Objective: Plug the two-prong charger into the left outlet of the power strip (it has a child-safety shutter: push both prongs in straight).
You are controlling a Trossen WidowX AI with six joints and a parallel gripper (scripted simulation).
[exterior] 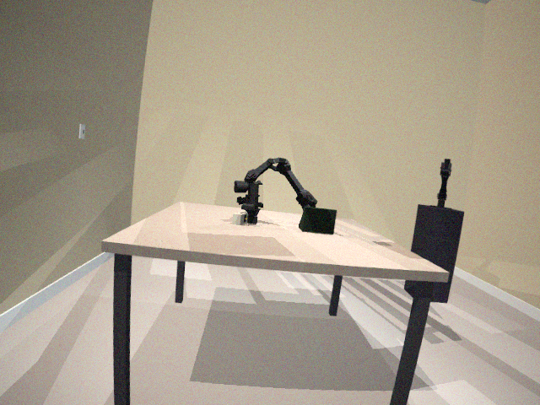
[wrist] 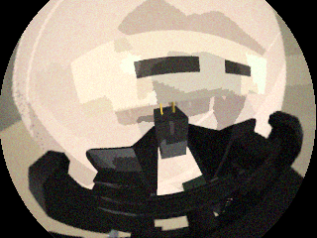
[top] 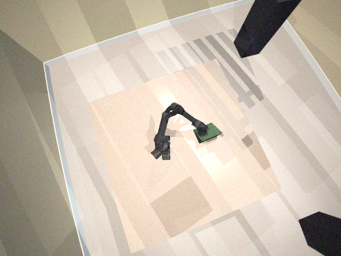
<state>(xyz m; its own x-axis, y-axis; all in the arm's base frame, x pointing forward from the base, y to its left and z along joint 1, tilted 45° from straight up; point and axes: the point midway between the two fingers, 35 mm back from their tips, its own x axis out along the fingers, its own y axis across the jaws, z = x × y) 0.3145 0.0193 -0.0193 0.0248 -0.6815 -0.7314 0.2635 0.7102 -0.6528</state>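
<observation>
Now: the dark charger 20 mm ahead of my gripper tip and 10 mm above it.
</observation>
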